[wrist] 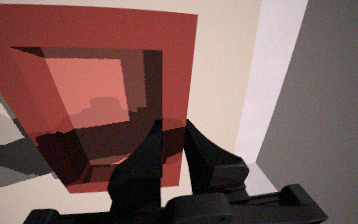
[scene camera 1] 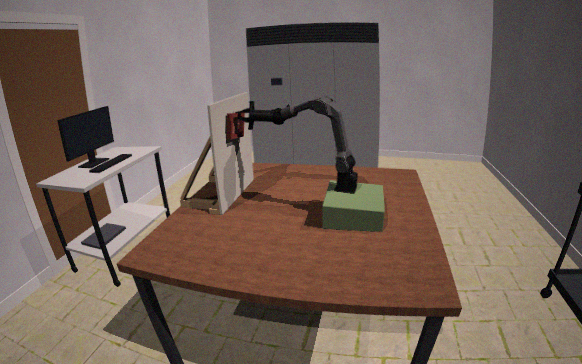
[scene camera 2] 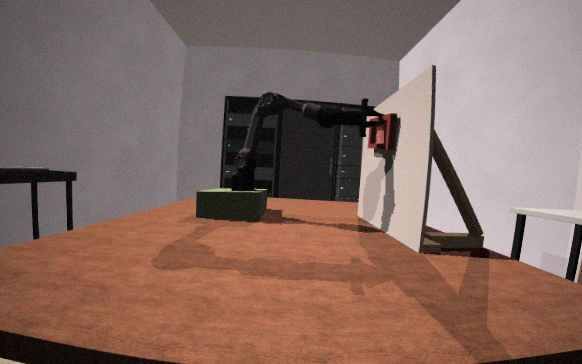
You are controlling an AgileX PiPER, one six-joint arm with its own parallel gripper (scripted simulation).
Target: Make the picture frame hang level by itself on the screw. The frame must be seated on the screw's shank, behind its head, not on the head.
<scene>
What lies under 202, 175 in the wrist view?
My gripper.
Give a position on a red picture frame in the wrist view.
87, 109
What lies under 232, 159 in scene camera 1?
A beige board.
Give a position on a beige board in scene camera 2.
At 394, 190
</scene>
